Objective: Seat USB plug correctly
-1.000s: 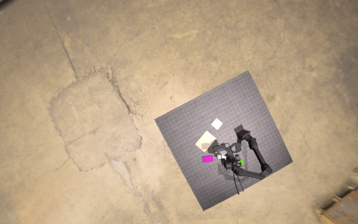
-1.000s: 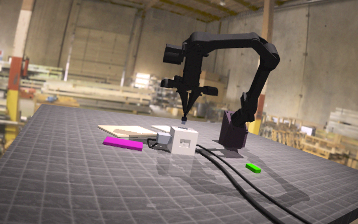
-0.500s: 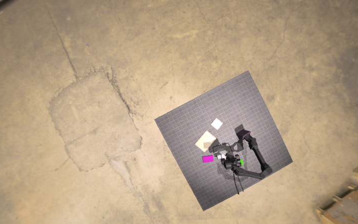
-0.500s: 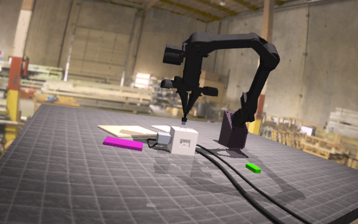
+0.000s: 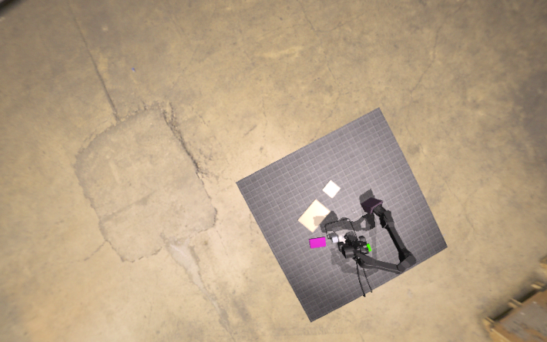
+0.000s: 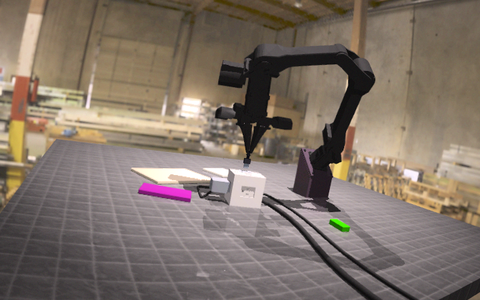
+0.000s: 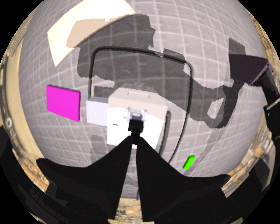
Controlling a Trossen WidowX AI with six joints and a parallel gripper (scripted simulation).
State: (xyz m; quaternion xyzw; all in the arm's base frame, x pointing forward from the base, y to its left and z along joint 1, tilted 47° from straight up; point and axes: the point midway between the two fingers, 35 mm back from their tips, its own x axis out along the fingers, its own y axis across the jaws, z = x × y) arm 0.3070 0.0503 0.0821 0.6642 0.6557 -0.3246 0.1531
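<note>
My gripper tip is now 2 cm above the dark USB plug. Also, from my gripper tip: magenta block 19 cm ahead, 2 cm to the right, 12 cm below; green block 15 cm behind, 21 cm to the left, 12 cm below.
</note>
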